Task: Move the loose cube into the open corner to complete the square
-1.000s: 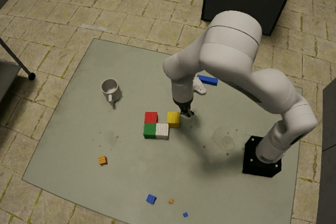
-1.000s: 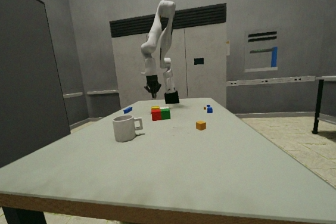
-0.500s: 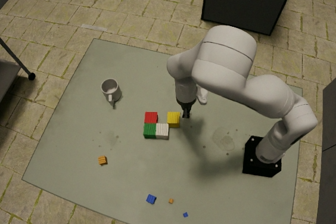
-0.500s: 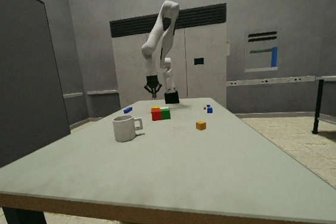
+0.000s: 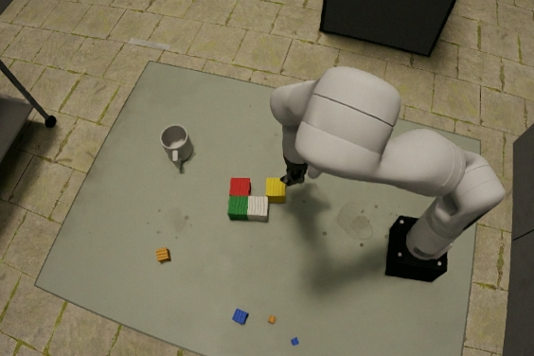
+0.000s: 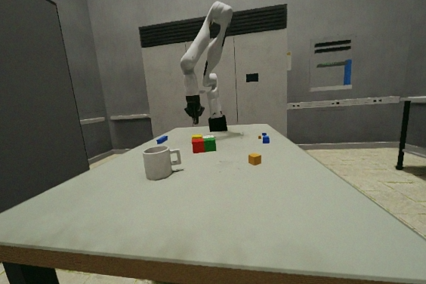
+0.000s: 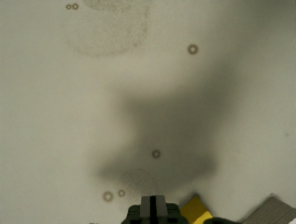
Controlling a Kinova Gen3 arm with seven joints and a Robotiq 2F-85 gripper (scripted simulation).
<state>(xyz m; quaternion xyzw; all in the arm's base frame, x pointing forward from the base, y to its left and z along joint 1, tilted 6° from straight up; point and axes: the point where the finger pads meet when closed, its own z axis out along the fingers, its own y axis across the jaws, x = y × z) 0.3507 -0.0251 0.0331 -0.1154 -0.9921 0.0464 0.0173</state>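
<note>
Now: hand 6 cm short of the yellow cube, 2 cm to the right of it and 10 cm above it. The rest, counted from my hand: green cube: 13 cm ahead, 11 cm to the left, 10 cm below; white cube: 8 cm ahead, 9 cm to the left, 10 cm below; red cube: 15 cm ahead, 6 cm to the left, 10 cm below.
</note>
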